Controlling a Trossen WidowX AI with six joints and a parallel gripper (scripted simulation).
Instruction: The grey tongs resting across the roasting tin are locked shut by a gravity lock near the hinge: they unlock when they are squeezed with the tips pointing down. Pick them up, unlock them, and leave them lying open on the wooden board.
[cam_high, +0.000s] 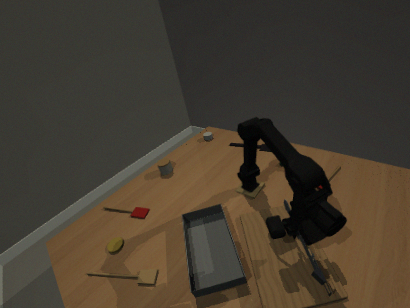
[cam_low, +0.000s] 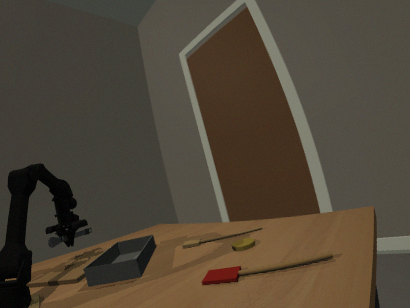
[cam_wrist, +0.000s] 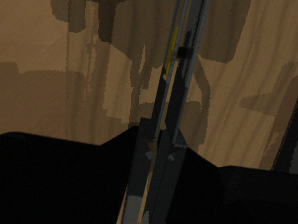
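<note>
Right now the wooden board is 2 cm ahead of my gripper tip, 2 cm to the right of it and 8 cm below it. Also, from my gripper tip: roasting tin: 19 cm ahead, 22 cm to the right, 6 cm below; green tool: 47 cm behind, 30 cm to the right, 8 cm below; red spatula: 36 cm ahead, 66 cm to the right, 8 cm below.
</note>
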